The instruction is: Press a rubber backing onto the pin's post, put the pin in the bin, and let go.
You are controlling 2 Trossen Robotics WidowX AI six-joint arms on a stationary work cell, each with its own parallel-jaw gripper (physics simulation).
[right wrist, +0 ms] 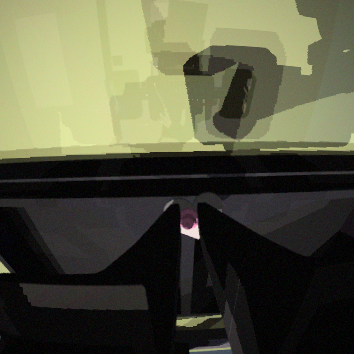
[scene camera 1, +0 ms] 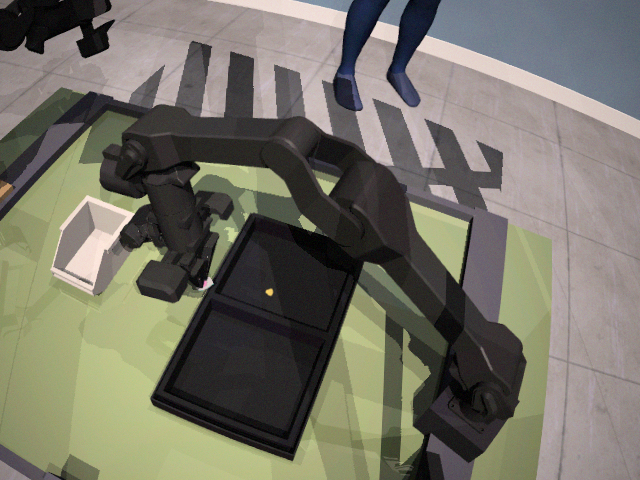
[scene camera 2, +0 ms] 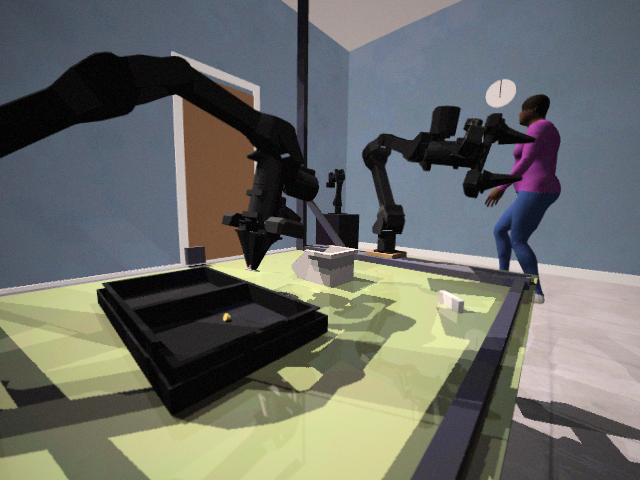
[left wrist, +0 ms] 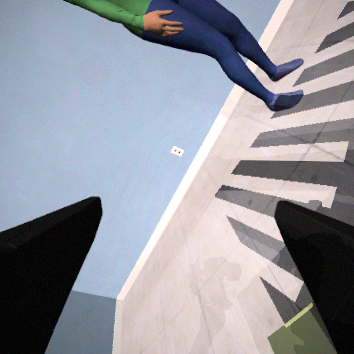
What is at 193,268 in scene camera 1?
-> My right gripper.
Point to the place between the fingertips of my left gripper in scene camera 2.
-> At 528,159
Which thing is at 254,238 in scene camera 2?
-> My right gripper.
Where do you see a black tray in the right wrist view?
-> At 74,216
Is my left gripper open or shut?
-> Open.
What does my left gripper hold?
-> Nothing.
